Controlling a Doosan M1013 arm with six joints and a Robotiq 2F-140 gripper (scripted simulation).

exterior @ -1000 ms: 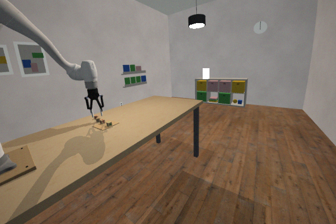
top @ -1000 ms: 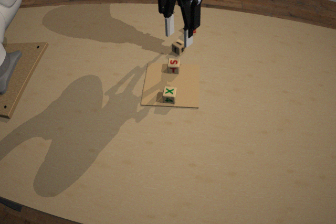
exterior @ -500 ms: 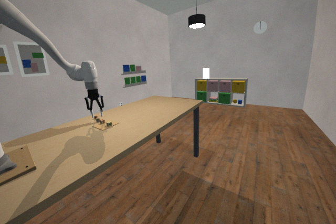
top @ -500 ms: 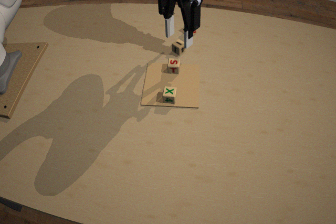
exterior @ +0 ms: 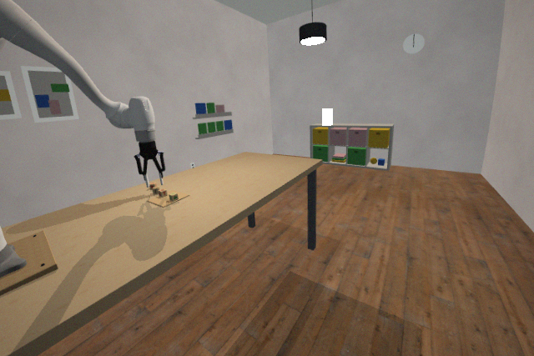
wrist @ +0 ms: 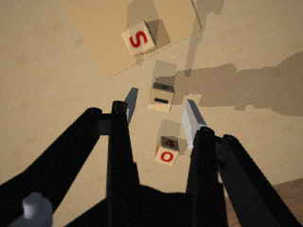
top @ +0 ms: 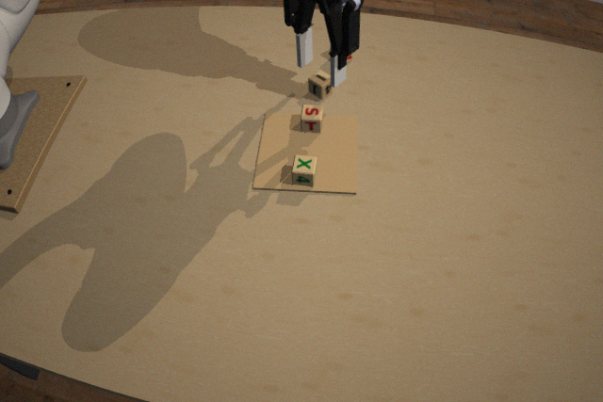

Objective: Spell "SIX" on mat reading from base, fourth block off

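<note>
Now: hand 60 mm above the I block. Round my hand: O block: 40 mm ahead, 80 mm to the left, 60 mm below; then tan mat: 20 mm behind, 120 mm to the right, 70 mm below; then S block: 20 mm behind, 80 mm to the right, 50 mm below.
</note>
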